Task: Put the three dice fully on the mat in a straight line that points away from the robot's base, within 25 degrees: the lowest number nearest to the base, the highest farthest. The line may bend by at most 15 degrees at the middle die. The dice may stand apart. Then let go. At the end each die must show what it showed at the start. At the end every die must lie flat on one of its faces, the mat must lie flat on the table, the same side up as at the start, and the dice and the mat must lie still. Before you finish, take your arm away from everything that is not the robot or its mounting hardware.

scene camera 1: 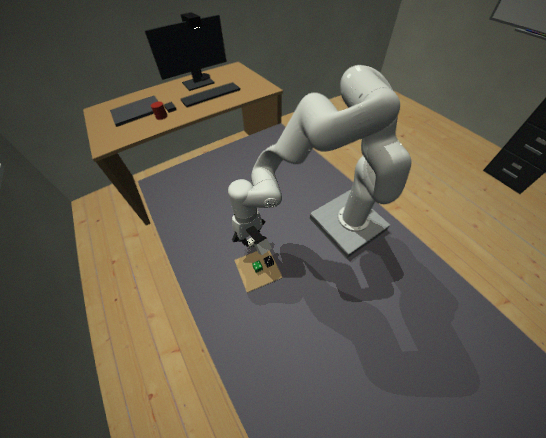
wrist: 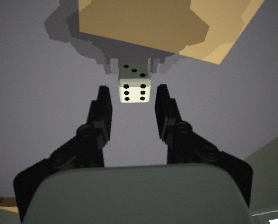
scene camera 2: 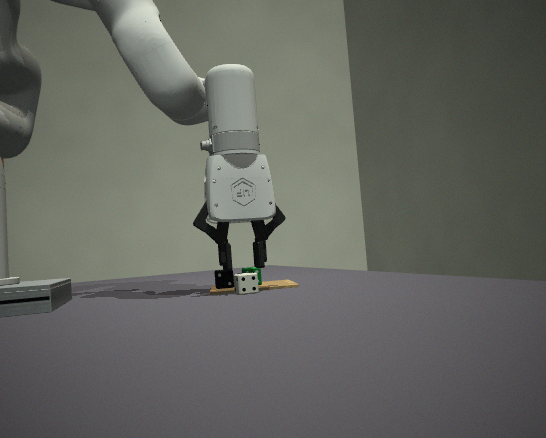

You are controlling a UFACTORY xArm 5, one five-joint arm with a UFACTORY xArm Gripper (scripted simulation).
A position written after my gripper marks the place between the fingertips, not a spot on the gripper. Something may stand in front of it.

In view: my gripper (scene camera 2: 243, 269) and a tan mat (scene camera 1: 251, 280).
My gripper shows as well in scene camera 1 (scene camera 1: 251, 240) and in the wrist view (wrist: 133, 96).
